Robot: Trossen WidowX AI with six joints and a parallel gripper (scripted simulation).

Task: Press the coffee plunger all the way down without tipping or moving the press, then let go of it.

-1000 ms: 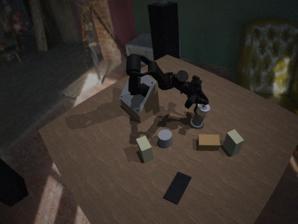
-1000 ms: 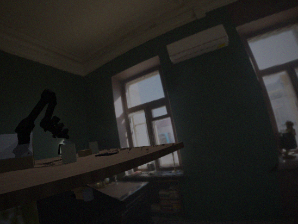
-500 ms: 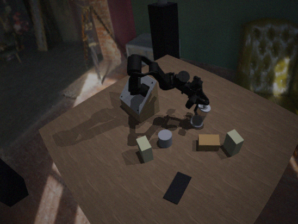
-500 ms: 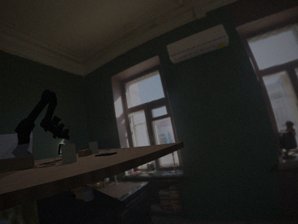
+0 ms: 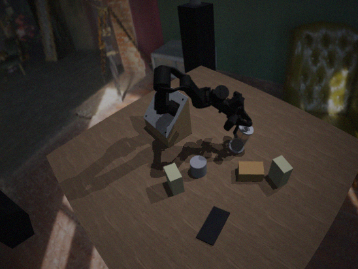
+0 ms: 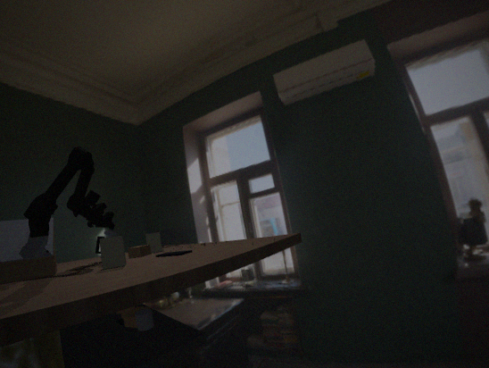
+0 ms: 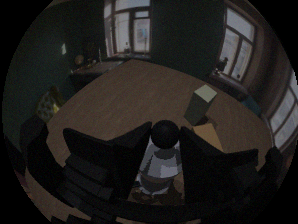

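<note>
The coffee press is 8 cm below my gripper tip, 4 cm behind it and 1 cm to the right of it.
</note>
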